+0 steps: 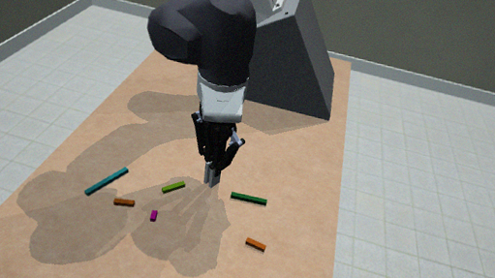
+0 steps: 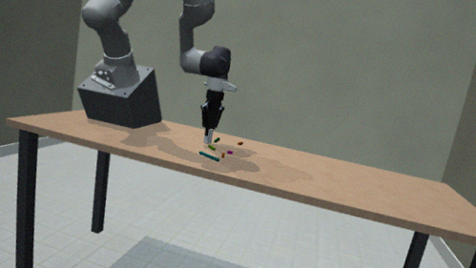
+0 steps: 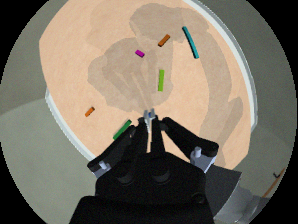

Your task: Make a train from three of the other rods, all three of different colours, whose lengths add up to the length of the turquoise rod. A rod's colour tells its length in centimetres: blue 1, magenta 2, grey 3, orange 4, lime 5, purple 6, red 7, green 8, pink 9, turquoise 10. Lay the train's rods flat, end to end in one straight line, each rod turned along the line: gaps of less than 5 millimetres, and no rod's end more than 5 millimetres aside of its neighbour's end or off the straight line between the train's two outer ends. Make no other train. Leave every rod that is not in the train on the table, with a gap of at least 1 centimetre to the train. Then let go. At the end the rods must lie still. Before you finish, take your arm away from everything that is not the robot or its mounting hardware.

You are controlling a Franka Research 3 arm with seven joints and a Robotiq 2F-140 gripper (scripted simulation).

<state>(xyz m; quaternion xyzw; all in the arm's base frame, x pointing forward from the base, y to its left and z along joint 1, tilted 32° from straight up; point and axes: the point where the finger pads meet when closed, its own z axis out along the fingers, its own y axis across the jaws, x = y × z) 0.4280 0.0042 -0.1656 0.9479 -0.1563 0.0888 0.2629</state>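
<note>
The green rod is 9 cm to the left of my hand, 3 cm below it and 1 cm ahead of it. The rest, counted from my hand: blue rod (3 cm below); then magenta rod (14 cm ahead, 6 cm to the right, 3 cm below); then lime rod (7 cm to the right, 5 cm ahead, 3 cm below).
</note>
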